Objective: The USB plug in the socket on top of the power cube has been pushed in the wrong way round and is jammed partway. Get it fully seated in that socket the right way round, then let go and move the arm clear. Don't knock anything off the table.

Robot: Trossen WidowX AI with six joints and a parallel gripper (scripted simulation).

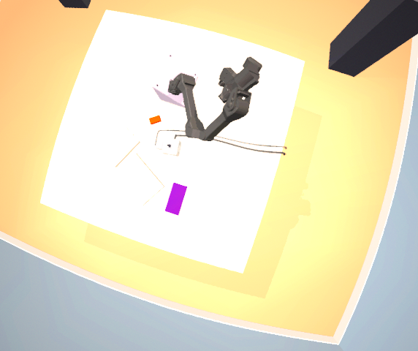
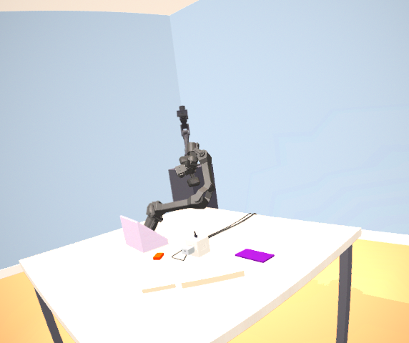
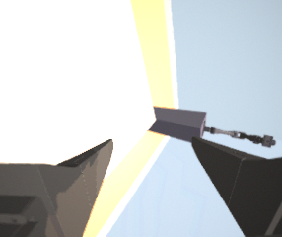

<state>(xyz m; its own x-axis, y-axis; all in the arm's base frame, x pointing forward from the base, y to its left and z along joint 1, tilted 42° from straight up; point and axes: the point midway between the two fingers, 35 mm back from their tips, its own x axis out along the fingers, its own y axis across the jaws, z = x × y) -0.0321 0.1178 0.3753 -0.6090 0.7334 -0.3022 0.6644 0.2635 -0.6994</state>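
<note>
My gripper tip is 33 cm short of the dark USB plug, 31 cm to the left of it and 19 cm above it. Also, from my gripper tip: orange block (44 cm to the right, 27 cm below, 19 cm ahead); then purple card (59 cm ahead, 27 cm below, 24 cm to the right).
</note>
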